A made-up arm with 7 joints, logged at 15 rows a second.
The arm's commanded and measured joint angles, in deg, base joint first. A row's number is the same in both.
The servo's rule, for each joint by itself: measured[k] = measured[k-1] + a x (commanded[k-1-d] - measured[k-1]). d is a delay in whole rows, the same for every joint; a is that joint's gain. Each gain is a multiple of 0.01, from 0.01 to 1. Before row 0 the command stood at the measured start. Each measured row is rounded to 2 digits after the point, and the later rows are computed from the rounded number. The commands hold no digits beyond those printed.
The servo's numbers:
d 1
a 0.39 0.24 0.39 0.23 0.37 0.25 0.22
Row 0, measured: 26.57 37.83 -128.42 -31.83 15.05 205.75 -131.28
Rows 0 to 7, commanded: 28.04 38.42 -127.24 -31.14 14.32 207.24 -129.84; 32.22 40.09 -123.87 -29.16 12.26 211.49 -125.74; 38.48 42.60 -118.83 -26.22 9.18 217.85 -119.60; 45.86 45.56 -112.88 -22.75 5.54 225.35 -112.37; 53.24 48.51 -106.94 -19.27 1.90 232.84 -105.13; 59.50 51.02 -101.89 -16.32 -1.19 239.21 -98.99; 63.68 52.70 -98.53 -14.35 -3.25 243.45 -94.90; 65.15 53.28 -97.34 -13.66 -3.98 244.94 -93.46
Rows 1 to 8, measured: 26.57 37.83 -128.42 -31.83 15.05 205.75 -131.28; 27.14 37.97 -127.96 -31.67 14.78 206.12 -130.96; 29.12 38.48 -126.36 -31.09 13.85 207.46 -129.81; 32.77 39.47 -123.42 -29.97 12.12 210.06 -127.56; 37.88 40.93 -119.31 -28.31 9.69 213.88 -124.22; 43.87 42.75 -114.49 -26.23 6.81 218.62 -120.02; 49.97 44.73 -109.58 -23.95 3.85 223.77 -115.39; 55.32 46.64 -105.27 -21.74 1.22 228.69 -110.88
